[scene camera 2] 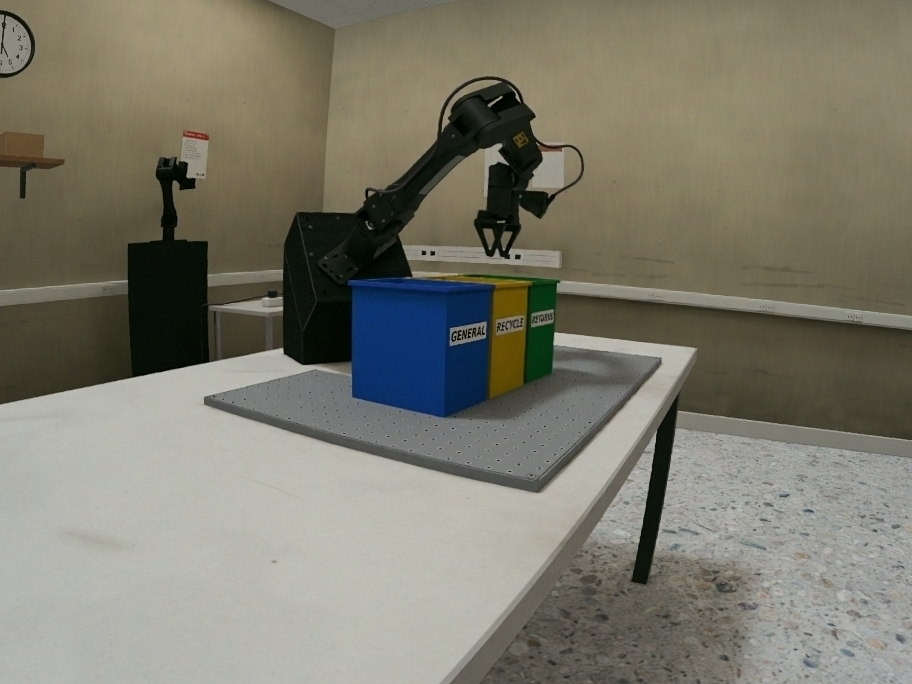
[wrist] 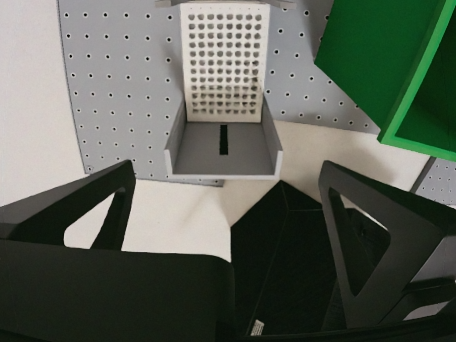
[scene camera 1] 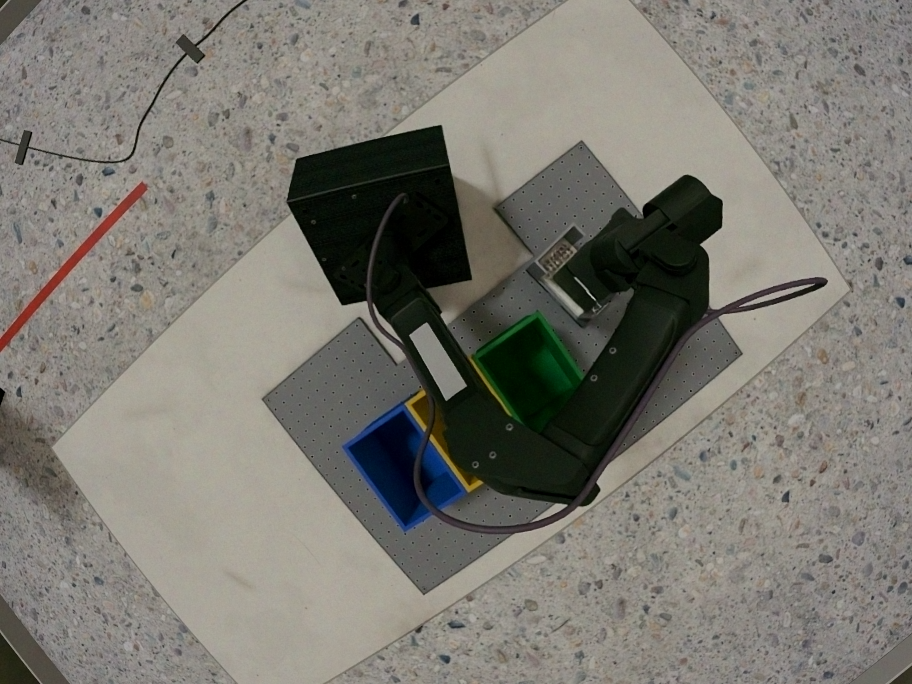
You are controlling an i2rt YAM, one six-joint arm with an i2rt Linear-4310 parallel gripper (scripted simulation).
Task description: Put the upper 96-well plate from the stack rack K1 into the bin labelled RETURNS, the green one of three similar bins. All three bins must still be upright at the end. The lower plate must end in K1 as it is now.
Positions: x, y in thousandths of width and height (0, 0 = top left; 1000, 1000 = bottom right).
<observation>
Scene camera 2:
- my gripper: 544, 375
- green returns bin: 594, 442
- yellow bin: 558, 455
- blue bin: 462, 510
</observation>
